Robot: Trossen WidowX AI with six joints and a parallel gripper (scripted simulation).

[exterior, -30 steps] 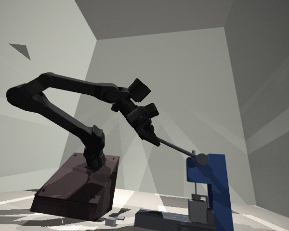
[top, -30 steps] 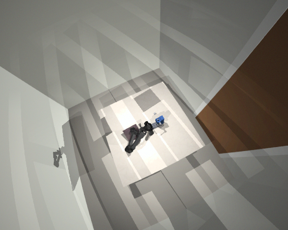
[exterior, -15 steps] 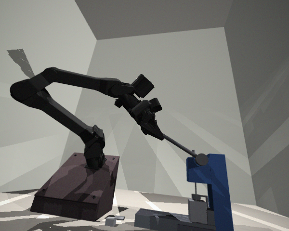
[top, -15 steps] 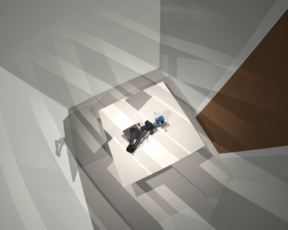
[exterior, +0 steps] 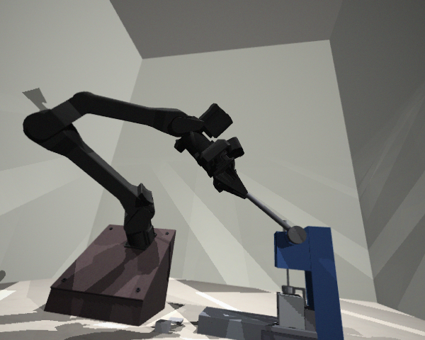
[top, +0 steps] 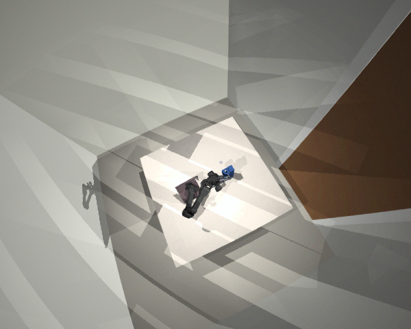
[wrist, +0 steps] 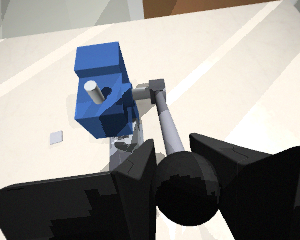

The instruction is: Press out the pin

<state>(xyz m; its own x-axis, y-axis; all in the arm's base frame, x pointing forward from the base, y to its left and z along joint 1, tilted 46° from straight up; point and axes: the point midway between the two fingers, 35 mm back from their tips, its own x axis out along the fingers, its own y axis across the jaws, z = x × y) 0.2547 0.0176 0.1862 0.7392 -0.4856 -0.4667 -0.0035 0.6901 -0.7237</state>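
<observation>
Now: the press lever 3 cm ahead of my gripper tip, 1 cm to the left of it and 2 cm below it. From my gripper tip the other things lie so: grey part (15 cm behind, 2 cm to the left, 26 cm below); then thin punch rod (9 cm ahead, 7 cm to the left, 12 cm below).
</observation>
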